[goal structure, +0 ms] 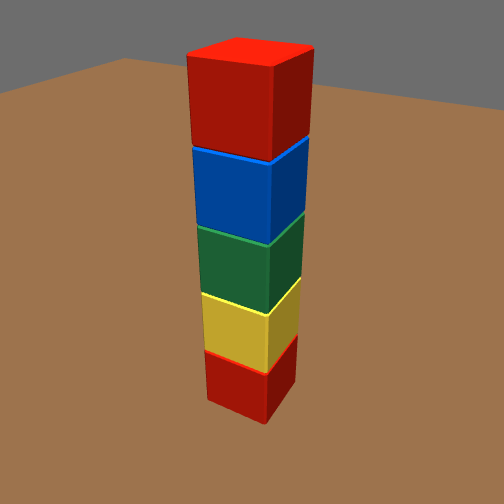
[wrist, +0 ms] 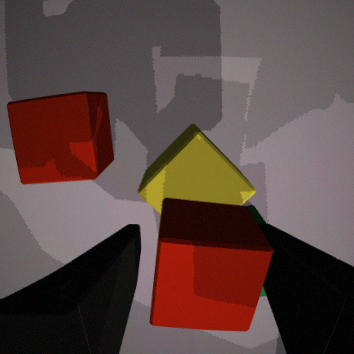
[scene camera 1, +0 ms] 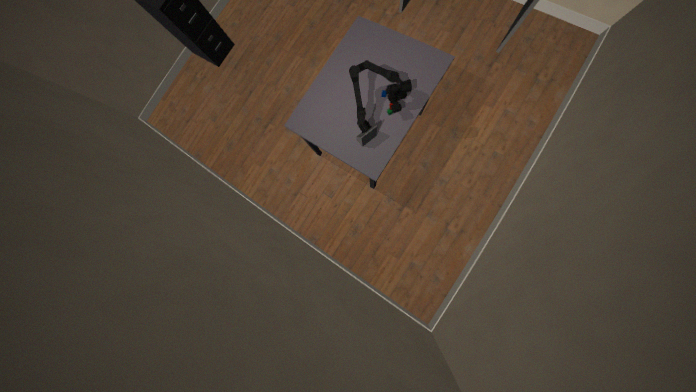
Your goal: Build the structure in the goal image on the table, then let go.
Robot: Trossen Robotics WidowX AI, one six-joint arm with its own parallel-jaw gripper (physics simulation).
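Frame: origin at the arm's base, x right, y back, z down, level; millimetres.
Seen in the pictures: gripper, fingertip midpoint: (wrist: 197, 235) (scene camera 1: 392, 106); arm's base, origin of the base link: (scene camera 1: 366, 130).
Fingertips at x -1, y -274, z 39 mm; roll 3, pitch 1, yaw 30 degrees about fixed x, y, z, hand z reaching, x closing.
Observation:
Offsets run from my fingertips to a thing's middle. Level surfaces: height alone.
My gripper (scene camera 1: 394, 107) (wrist: 197, 235) is open and low over the blocks. In the wrist view its fingers stand on either side of a red cube @[dx -2, dy +6, dz -7 mm] (wrist: 210, 285), with a gap at the left finger; the right finger overlaps its edge in view. This cube looks raised, overlapping a yellow block @[dx +7, dy -12, dz +25 mm] (wrist: 197, 170) and a green block @[dx +4, dy +29, dz +25 mm] (wrist: 256, 214) that lie lower. The right finger hides most of the green block, which also shows in the scene view (scene camera 1: 390, 112). A second red cube @[dx -30, dy -57, dz +25 mm] (wrist: 57, 140) sits apart at the left. A blue block @[dx -130, dy -45, dz +25 mm] (scene camera 1: 384, 93) lies beside the arm's wrist.
The grey table @[dz +42 mm] (scene camera 1: 325, 100) carries the blocks and the arm. The arm's upper link (scene camera 1: 358, 92) rises from its base (scene camera 1: 367, 135) near the table's lower part. The blocks are near the table's right edge. A black cabinet (scene camera 1: 200, 37) stands at the upper left, off the table.

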